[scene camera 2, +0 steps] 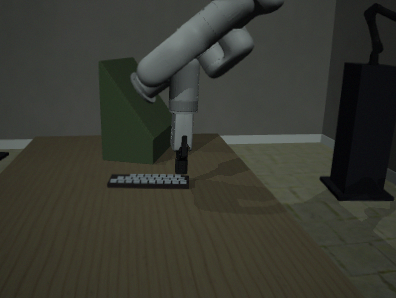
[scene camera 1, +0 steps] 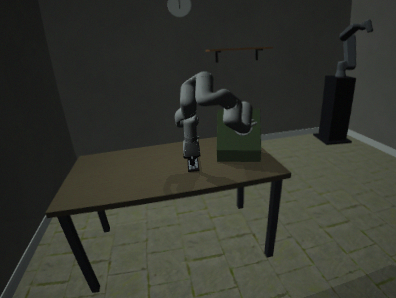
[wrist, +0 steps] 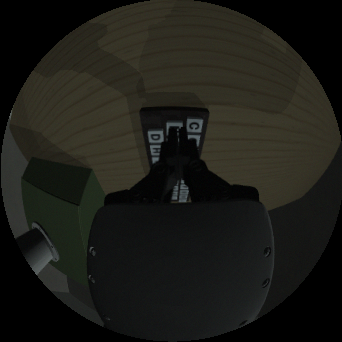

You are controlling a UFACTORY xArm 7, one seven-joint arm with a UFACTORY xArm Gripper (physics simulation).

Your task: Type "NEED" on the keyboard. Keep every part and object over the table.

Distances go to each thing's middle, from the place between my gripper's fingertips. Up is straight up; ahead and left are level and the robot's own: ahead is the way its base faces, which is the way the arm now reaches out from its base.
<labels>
The dark keyboard (scene camera 2: 163, 181) is 90 mm to the right of my hand and 20 mm below it.
</labels>
